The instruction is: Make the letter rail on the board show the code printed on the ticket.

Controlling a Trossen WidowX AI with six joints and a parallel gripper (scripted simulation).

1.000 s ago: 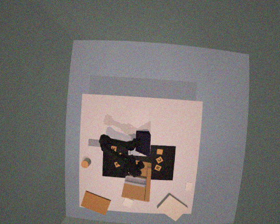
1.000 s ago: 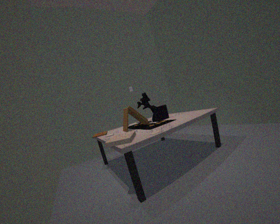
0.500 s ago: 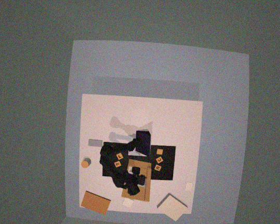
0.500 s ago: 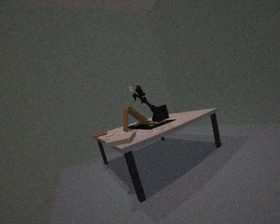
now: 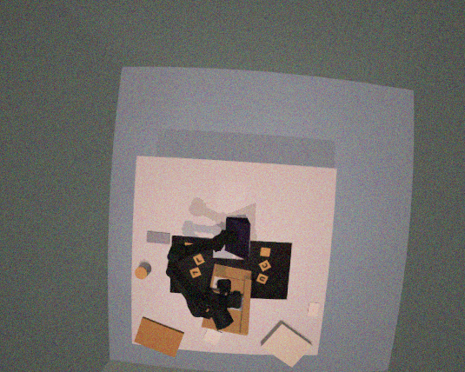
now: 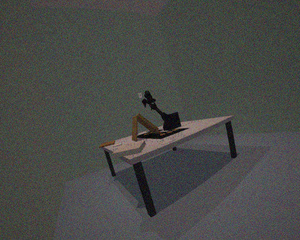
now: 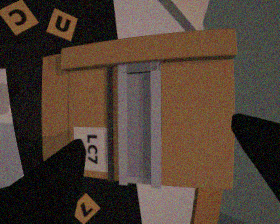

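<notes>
The letter tile is 310 mm below my gripper tip, 210 mm to the right of it and 60 mm behind it. Round my gripper tip: white ticket: 220 mm below, 60 mm to the right, 40 mm ahead; grey block: 490 mm to the right, 320 mm below, 160 mm behind; black mat: 320 mm below, 60 mm behind, 10 mm to the right.
</notes>
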